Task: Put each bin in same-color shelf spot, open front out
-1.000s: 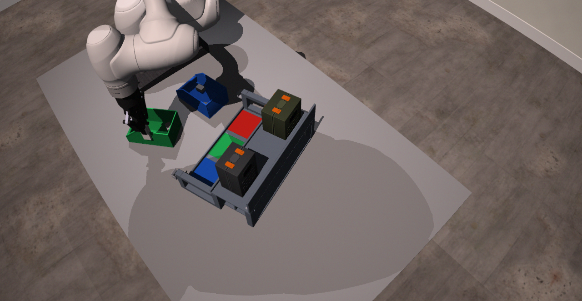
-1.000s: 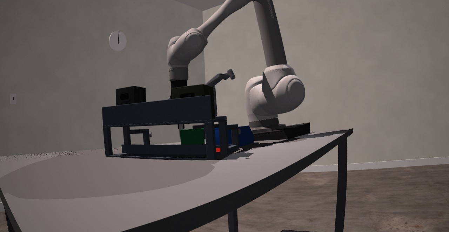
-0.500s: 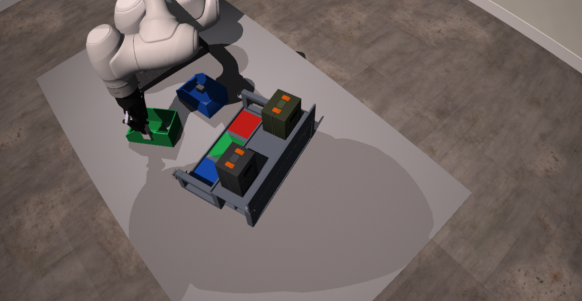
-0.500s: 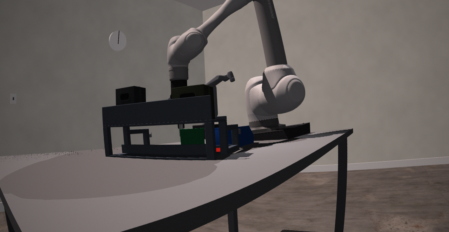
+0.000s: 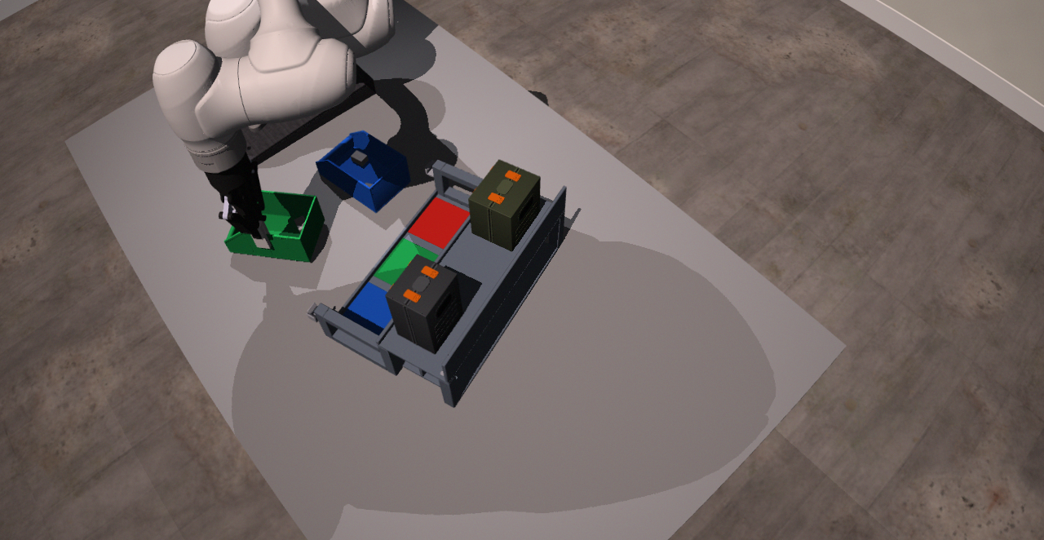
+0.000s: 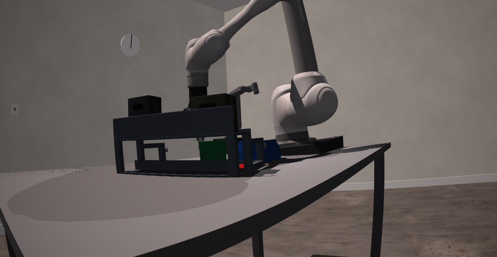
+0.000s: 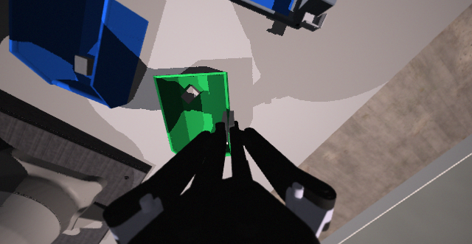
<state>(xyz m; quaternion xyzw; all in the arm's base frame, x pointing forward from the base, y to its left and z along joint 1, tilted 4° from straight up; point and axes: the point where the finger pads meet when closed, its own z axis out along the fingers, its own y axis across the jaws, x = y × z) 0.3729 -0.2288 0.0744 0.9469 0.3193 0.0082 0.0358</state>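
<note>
Now: hand 30 mm past the green bin, 40 mm to the right of it and 40 mm above it. Also, from my hand: olive case 310 mm ahead, 320 mm to the left, 70 mm above; black case 370 mm ahead, 100 mm to the left, 80 mm above; blue bin 30 mm behind, 250 mm to the left, 50 mm below.
</note>
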